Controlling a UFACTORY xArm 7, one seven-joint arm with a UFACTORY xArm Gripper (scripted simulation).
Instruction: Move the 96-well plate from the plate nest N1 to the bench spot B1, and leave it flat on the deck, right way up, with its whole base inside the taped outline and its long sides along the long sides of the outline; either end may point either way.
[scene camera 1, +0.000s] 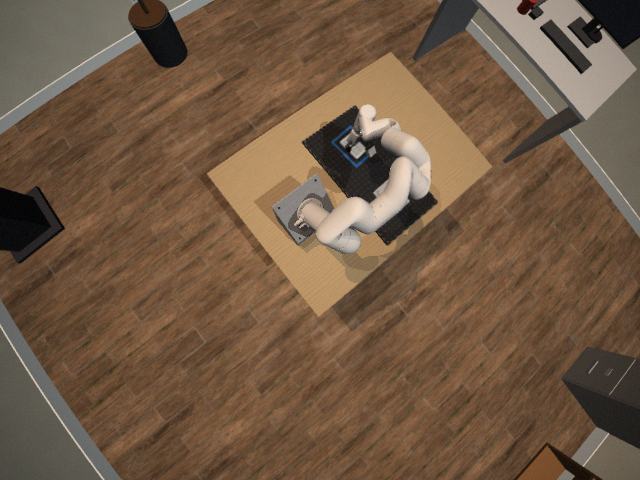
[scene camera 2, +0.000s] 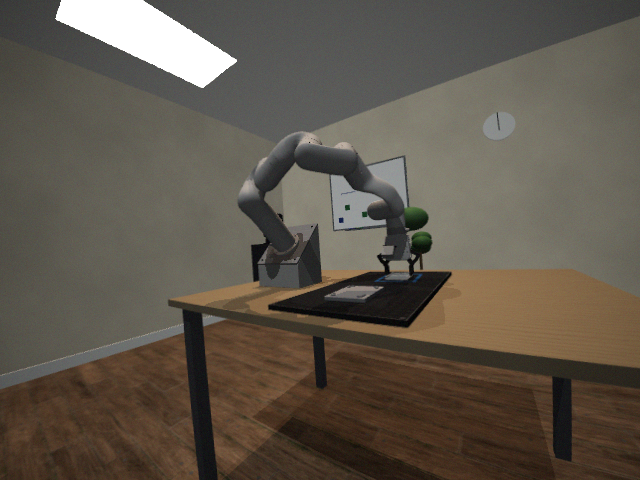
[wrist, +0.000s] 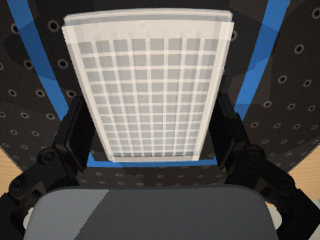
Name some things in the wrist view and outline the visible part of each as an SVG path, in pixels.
My gripper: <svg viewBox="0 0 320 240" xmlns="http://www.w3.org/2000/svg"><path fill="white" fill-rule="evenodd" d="M320 209L300 188L297 189L295 187L295 181L292 176L268 161L264 150L260 146L250 143L240 115L234 111L228 94L218 94L209 123L217 165L221 168L221 172L226 171L228 174L224 184L141 187L80 186L76 176L77 174L83 174L83 170L86 169L95 125L85 98L83 96L75 96L66 116L61 121L52 147L41 150L36 157L36 163L14 178L9 185L8 192L5 192L0 197L0 240L309 240L320 224ZM34 207L25 230L23 221L29 213L28 211ZM266 202L273 204L281 215L282 223L277 230Z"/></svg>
A white 96-well plate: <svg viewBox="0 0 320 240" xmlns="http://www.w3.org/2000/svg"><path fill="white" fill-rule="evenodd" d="M67 14L64 17L65 24L61 28L82 93L108 160L112 162L198 161L226 62L234 22L232 21L233 14L229 10L200 8L132 8Z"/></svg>
